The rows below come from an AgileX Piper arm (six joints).
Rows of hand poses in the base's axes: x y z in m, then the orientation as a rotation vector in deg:
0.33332 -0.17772 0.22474 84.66 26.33 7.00
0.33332 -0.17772 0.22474 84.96 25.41 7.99
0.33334 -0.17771 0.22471 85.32 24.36 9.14
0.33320 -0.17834 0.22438 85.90 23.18 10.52
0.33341 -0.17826 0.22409 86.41 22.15 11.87
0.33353 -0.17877 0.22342 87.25 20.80 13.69
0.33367 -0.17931 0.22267 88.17 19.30 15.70
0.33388 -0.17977 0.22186 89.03 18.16 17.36
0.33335 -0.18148 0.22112 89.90 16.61 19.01
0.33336 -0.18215 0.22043 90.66 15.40 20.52
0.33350 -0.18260 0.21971 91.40 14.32 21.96
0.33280 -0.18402 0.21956 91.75 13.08 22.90
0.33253 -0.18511 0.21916 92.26 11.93 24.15
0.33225 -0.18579 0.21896 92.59 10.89 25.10
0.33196 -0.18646 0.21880 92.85 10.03 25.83
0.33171 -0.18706 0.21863 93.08 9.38 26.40
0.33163 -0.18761 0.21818 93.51 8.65 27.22
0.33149 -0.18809 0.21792 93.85 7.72 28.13
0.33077 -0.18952 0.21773 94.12 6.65 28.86
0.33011 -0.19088 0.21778 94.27 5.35 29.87
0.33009 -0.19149 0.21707 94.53 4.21 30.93
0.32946 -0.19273 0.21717 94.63 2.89 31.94
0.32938 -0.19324 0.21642 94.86 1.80 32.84
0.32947 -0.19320 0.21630 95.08 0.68 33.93
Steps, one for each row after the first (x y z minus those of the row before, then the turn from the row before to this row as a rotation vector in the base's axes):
0.00000 0.00000 0.00000 0.46 -1.16 0.03
0.00002 0.00001 -0.00003 0.55 -1.33 0.05
-0.00014 -0.00063 -0.00033 0.82 -1.52 0.09
0.00021 0.00008 -0.00029 0.76 -1.40 0.17
0.00012 -0.00051 -0.00067 1.19 -1.83 0.24
0.00014 -0.00054 -0.00075 1.33 -2.02 0.26
0.00021 -0.00046 -0.00081 1.21 -1.57 0.27
-0.00053 -0.00171 -0.00074 1.25 -1.81 0.01
0.00001 -0.00067 -0.00069 1.11 -1.52 0.15
0.00014 -0.00045 -0.00072 1.08 -1.40 0.19
-0.00070 -0.00142 -0.00015 0.64 -1.26 -0.22
-0.00027 -0.00109 -0.00040 0.85 -1.36 0.04
-0.00028 -0.00068 -0.00020 0.62 -1.14 -0.08
-0.00029 -0.00067 -0.00016 0.49 -0.91 -0.10
-0.00025 -0.00060 -0.00017 0.41 -0.69 -0.06
-0.00008 -0.00055 -0.00045 0.66 -0.85 0.05
-0.00014 -0.00048 -0.00026 0.63 -1.04 -0.02
-0.00072 -0.00143 -0.00019 0.56 -1.02 -0.23
-0.00066 -0.00136 0.00005 0.53 -1.35 -0.21
-0.00002 -0.00061 -0.00071 0.63 -1.26 -0.06
-0.00063 -0.00124 0.00010 0.51 -1.36 -0.22
-0.00008 -0.00051 -0.00075 0.58 -1.13 -0.12
0.00009 0.00004 -0.00012 0.61 -1.27 -0.02

